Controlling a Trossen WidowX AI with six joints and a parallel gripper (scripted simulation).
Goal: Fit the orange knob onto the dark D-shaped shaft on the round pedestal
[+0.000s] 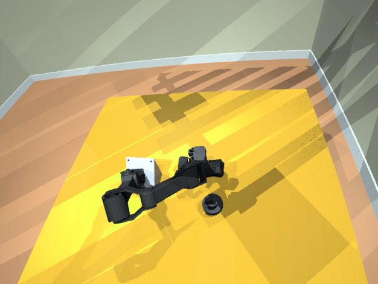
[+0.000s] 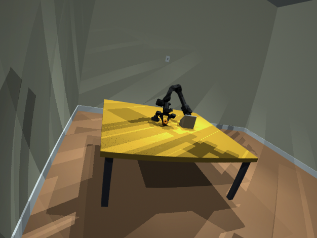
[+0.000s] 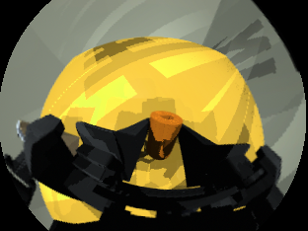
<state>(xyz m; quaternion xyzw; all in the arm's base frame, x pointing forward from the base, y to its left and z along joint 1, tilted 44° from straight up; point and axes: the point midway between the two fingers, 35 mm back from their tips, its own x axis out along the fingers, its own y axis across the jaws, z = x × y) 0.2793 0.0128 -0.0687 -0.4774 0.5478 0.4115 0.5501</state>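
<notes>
Now: gripper tip 2 cm to the left of the orange knob. Also, from my gripper tip: round dark pedestal 18 cm to the right, 3 cm ahead, 1 cm below.
</notes>
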